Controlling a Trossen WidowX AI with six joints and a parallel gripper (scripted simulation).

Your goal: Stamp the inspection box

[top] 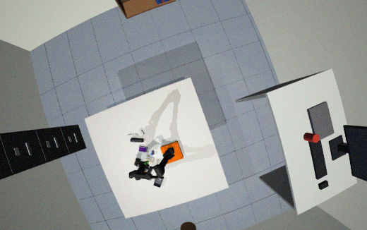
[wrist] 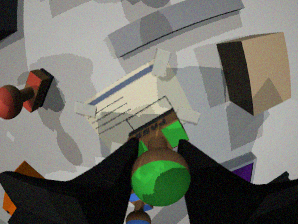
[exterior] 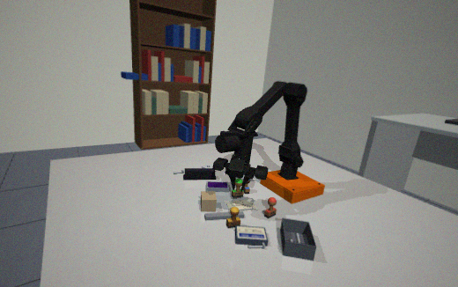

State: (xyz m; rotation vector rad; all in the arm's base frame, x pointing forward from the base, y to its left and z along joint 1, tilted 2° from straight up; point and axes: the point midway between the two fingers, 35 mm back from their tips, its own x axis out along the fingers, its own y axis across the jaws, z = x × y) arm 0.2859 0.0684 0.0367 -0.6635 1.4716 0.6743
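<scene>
My gripper tip is now 1 cm past the pale card, 1 cm to the right of it and 6 cm above it. The rest, counted from my gripper tip: grey bar: 8 cm ahead, 6 cm to the left, 5 cm below; then blue-topped stamp: 8 cm behind, 8 cm to the right, 4 cm below; then tan block: 10 cm ahead, 2 cm to the right, 3 cm below.
</scene>
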